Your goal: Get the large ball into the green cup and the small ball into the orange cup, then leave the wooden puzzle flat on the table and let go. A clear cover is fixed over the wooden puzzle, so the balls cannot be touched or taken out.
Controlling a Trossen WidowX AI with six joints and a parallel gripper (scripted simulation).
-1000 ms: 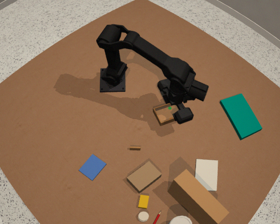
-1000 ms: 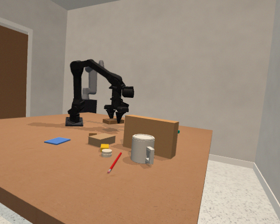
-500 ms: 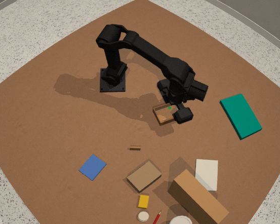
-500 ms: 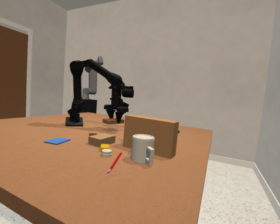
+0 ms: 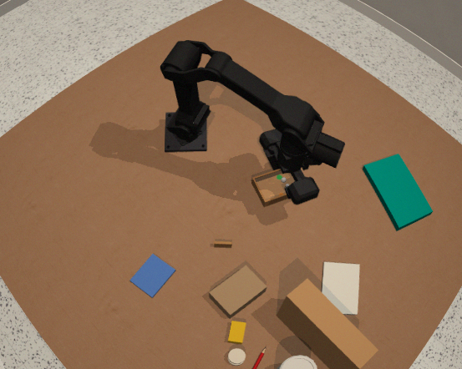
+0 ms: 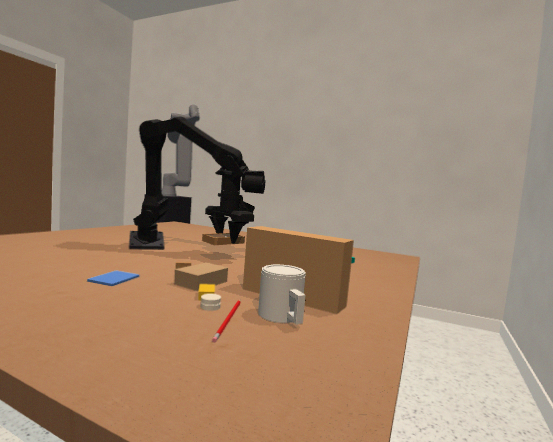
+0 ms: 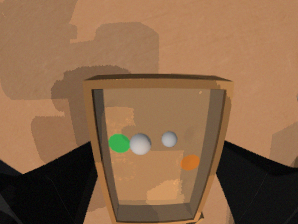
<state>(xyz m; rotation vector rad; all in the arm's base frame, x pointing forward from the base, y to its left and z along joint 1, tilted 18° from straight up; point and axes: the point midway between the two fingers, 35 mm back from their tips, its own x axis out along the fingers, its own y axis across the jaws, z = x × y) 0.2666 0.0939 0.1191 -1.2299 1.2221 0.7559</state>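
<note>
Right now the wooden puzzle is 1 cm to the right of my hand and 3 cm below it. Also, from my hand: green slab 19 cm ahead, 28 cm to the left, 8 cm below; then white slab 28 cm ahead, 5 cm to the right, 9 cm below; then tan box 13 cm ahead, 24 cm to the right, 7 cm below.
</note>
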